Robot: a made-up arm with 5 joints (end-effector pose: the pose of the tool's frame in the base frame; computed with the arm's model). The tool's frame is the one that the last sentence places.
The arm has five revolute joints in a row. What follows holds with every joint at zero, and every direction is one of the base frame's.
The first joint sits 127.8 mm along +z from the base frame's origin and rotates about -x.
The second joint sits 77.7 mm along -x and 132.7 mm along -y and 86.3 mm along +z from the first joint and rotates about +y.
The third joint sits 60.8 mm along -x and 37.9 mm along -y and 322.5 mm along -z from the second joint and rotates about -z.
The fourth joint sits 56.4 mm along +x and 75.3 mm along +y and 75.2 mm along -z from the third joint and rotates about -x.
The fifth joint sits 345.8 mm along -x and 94 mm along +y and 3.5 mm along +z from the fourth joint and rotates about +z.
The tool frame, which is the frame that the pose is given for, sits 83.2 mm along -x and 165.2 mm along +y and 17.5 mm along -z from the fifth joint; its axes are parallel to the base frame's.
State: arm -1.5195 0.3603 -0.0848 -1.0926 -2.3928
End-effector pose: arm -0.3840 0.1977 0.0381 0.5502 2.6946 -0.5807
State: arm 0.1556 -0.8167 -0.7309 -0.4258 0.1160
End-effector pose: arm -0.2348 -0.2826 -0.3650 -0.0850 -0.5479 0.9930
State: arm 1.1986 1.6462 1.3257 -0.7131 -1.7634
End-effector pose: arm -0.3984 0.0040 0.1462 0.9449 1.1819 2.0594
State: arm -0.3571 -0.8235 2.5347 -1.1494 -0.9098
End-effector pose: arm 0.1950 -0.2456 0.1830 -1.5642 0.5022 1.6685
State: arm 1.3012 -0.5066 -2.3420 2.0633 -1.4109
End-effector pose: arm 0.2510 -0.4347 0.2648 0.0217 -1.4487 2.0597
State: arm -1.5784 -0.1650 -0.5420 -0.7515 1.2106
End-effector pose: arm -0.5498 0.3566 -0.1650 1.7149 -1.7957 1.1189
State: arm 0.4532 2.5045 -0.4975 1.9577 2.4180
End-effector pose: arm 0.0583 0.0296 0.7556 -1.2165 -0.9719 -1.3114
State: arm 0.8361 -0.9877 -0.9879 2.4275 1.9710
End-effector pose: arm 0.0156 -0.6171 0.1851 2.6273 -0.8859 0.6618
